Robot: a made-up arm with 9 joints. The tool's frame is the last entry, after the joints. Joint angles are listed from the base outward.
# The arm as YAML. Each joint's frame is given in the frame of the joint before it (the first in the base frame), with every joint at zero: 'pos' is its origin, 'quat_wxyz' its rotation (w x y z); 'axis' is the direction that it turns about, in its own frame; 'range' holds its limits. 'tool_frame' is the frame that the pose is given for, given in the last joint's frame.
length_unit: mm
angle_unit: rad
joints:
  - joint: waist
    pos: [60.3, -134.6, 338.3]
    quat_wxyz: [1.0, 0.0, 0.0, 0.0]
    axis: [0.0, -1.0, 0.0]
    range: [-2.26, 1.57]
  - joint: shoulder
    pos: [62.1, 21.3, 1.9]
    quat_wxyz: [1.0, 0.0, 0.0, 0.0]
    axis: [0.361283, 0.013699, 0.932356]
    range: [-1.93, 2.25]
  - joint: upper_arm
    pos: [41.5, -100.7, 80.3]
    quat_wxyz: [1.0, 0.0, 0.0, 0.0]
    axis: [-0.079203, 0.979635, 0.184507]
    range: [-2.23, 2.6]
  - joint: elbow
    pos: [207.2, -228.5, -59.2]
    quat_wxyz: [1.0, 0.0, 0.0, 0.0]
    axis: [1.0, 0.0, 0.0]
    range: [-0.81, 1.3]
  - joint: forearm
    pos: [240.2, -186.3, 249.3]
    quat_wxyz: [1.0, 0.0, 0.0, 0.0]
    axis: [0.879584, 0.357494, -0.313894]
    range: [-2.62, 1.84]
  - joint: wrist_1
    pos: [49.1, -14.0, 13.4]
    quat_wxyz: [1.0, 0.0, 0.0, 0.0]
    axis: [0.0, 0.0, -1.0]
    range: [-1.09, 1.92]
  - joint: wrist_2
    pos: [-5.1, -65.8, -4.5]
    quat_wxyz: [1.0, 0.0, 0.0, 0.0]
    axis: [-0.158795, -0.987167, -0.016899]
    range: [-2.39, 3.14]
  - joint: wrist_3
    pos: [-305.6, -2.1, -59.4]
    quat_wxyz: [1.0, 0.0, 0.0, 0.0]
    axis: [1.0, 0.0, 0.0]
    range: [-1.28, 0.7]
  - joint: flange
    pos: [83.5, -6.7, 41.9]
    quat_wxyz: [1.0, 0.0, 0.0, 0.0]
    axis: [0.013, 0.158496, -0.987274]
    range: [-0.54, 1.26]
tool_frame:
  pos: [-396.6, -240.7, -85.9]
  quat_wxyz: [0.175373, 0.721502, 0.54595, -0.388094]
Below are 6 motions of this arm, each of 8 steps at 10 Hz.
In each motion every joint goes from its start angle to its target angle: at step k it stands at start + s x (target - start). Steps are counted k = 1, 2, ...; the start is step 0. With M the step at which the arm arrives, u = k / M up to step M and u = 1 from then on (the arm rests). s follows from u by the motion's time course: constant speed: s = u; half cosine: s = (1 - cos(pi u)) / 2; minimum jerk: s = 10 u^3 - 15 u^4 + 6 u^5.
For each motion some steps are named. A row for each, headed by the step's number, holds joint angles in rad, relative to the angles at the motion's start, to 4 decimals.
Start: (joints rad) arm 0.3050 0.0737 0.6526 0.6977 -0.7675 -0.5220 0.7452 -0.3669 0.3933
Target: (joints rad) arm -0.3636 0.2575 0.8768 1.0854 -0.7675 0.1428 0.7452 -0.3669 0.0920
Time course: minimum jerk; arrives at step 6
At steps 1, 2, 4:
1: -0.0237 0.0065 0.0080 0.0138 0.0000 0.0236 0.0000 0.0000 -0.0107
2: -0.1403 0.0386 0.0471 0.0814 0.0000 0.1395 0.0000 0.0000 -0.0632
4: -0.5283 0.1452 0.1771 0.3063 0.0000 0.5253 0.0000 0.0000 -0.2381

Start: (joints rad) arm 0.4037 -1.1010 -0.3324 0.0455 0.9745 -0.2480 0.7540 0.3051 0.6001
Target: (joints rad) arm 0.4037 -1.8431 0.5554 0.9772 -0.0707 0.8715 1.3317 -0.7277 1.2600
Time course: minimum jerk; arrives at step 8
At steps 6, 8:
6: 0.0000 -0.6653 0.7959 0.8353 -0.9370 1.0036 0.5179 -0.9259 0.5916
8: 0.0000 -0.7421 0.8878 0.9317 -1.0452 1.1195 0.5777 -1.0328 0.6599

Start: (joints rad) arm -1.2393 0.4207 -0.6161 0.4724 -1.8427 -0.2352 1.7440 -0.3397 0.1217
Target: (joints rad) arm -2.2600 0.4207 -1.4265 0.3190 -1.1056 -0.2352 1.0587 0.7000 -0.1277
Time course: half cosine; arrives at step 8
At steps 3, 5, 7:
3: -0.3150 0.0000 -0.2501 -0.0473 0.2275 0.0000 -0.2115 0.3209 -0.0770
5: -0.7057 0.0000 -0.5603 -0.1061 0.5096 0.0000 -0.4738 0.7188 -0.1724
7: -0.9819 0.0000 -0.7796 -0.1476 0.7090 0.0000 -0.6592 1.0001 -0.2399

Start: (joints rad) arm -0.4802 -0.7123 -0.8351 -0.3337 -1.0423 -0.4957 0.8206 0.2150 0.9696
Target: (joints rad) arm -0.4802 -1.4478 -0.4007 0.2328 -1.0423 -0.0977 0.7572 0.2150 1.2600
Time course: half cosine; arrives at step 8
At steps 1, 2, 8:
1: 0.0000 -0.0280 0.0165 0.0216 0.0000 0.0151 -0.0024 0.0000 0.0111
2: 0.0000 -0.1077 0.0636 0.0830 0.0000 0.0583 -0.0093 0.0000 0.0425
8: 0.0000 -0.7355 0.4344 0.5665 0.0000 0.3980 -0.0634 0.0000 0.2904

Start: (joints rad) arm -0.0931 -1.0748 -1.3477 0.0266 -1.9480 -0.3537 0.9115 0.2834 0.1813
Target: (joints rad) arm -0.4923 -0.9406 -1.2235 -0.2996 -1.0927 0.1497 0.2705 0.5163 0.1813
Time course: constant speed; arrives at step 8
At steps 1, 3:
1: -0.0499 0.0168 0.0155 -0.0408 0.1069 0.0629 -0.0801 0.0291 0.0000
3: -0.1497 0.0503 0.0466 -0.1223 0.3207 0.1888 -0.2404 0.0873 0.0000

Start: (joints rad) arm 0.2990 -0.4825 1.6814 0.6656 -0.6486 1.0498 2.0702 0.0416 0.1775
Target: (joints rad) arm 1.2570 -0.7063 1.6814 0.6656 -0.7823 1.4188 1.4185 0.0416 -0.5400
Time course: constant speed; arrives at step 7
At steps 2, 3, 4, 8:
2: 0.2737 -0.0639 0.0000 0.0000 -0.0382 0.1054 -0.1862 0.0000 -0.2050
3: 0.4106 -0.0959 0.0000 0.0000 -0.0573 0.1581 -0.2793 0.0000 -0.3075
4: 0.5474 -0.1279 0.0000 0.0000 -0.0764 0.2109 -0.3724 0.0000 -0.4100
8: 0.9580 -0.2238 0.0000 0.0000 -0.1337 0.3690 -0.6517 0.0000 -0.7175

